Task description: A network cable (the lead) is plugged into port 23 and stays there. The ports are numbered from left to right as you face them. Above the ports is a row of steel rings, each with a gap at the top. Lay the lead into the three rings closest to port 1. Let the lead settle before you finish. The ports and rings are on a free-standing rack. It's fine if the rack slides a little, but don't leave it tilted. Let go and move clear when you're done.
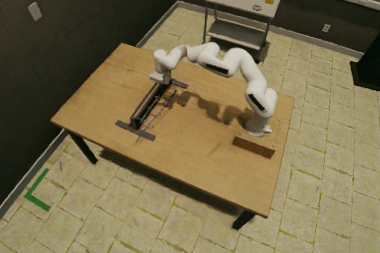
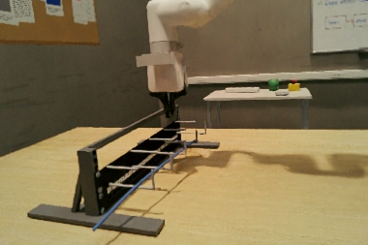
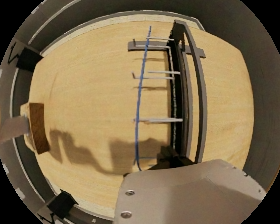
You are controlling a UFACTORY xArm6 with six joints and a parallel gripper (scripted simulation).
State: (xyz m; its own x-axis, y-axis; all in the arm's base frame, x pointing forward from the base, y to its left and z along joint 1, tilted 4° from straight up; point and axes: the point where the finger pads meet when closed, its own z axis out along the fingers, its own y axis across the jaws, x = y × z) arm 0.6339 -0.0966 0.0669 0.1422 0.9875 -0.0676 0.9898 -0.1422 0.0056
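Right now my hand is 100 mm above the dark free-standing rack, 70 mm short of it and 40 mm to the right of it.
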